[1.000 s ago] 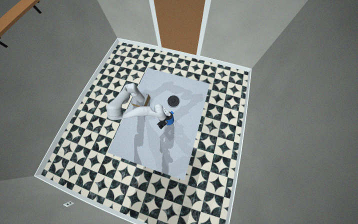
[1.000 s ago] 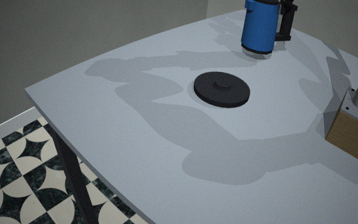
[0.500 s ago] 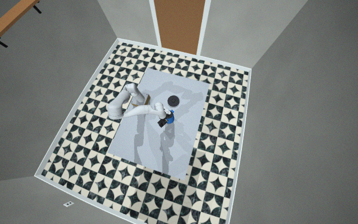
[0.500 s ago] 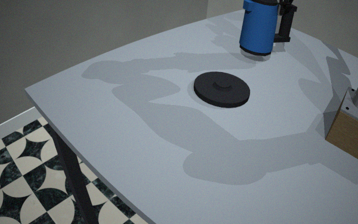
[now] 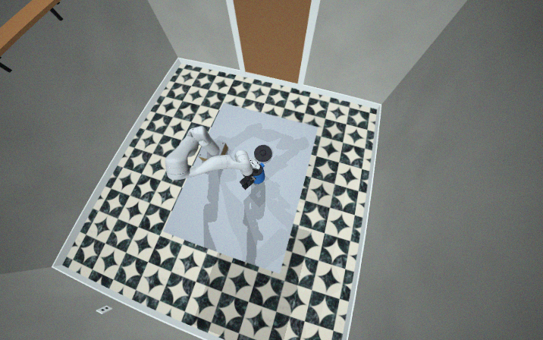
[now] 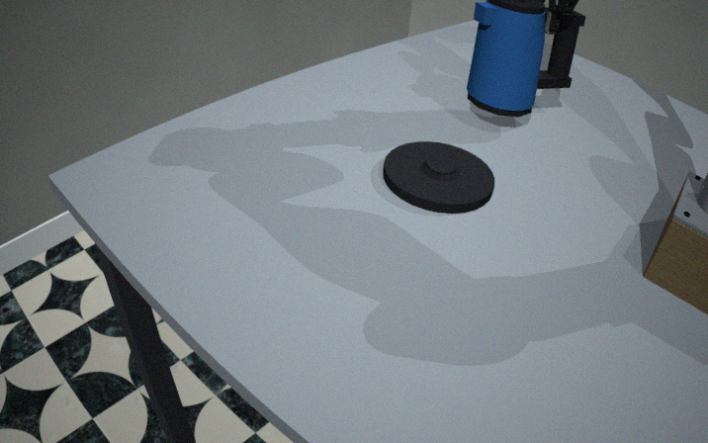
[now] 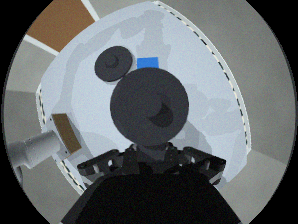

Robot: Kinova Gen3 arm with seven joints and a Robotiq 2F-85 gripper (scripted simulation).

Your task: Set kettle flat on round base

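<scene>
Now: the blue kettle 1 cm ahead of my hand, 2 cm to the left of it and 5 cm below it. From my hand the other things lie so: round black base (5 cm behind, 27 cm to the left, 18 cm below).
</scene>
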